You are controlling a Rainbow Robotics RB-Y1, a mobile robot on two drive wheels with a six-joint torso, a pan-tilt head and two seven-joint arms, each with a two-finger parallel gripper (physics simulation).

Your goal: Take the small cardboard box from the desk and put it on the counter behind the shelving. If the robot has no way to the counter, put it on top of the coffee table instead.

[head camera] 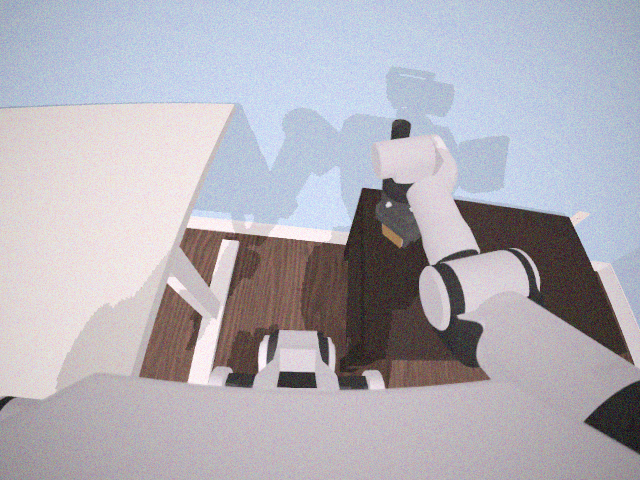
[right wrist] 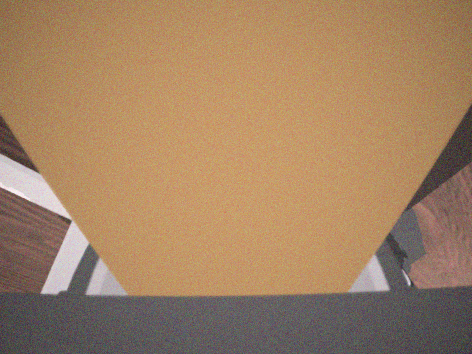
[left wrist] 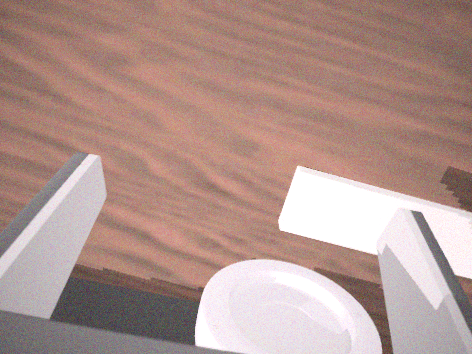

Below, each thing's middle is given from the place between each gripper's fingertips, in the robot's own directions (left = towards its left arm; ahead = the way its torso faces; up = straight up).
The small cardboard box point(right wrist: 200, 155) lies 48 cm ahead of my left hand, 75 cm to the right of it and 31 cm above it.
Now: right hand 30 mm below the small cardboard box, 20 mm to the left of it and 20 mm short of it.
